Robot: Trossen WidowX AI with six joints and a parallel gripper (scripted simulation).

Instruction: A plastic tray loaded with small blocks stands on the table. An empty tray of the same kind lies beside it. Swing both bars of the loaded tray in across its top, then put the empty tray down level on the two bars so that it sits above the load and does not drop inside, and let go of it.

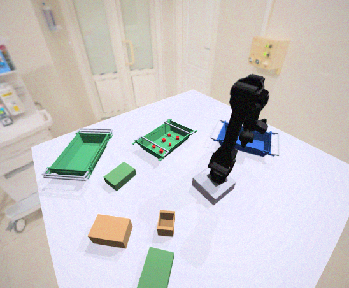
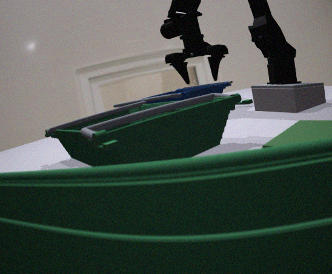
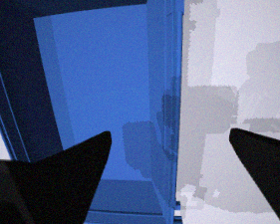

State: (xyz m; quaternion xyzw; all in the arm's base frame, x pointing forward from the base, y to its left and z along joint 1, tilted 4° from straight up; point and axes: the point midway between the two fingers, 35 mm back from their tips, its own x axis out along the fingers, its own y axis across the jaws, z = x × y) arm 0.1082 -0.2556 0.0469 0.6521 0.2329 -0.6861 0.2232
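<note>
My gripper tip is now 60 mm to the left of the blue tray, 50 mm short of it and 30 mm above it. The rest, counted from my gripper tip: open box 520 mm to the left, 170 mm behind, 60 mm below.
</note>
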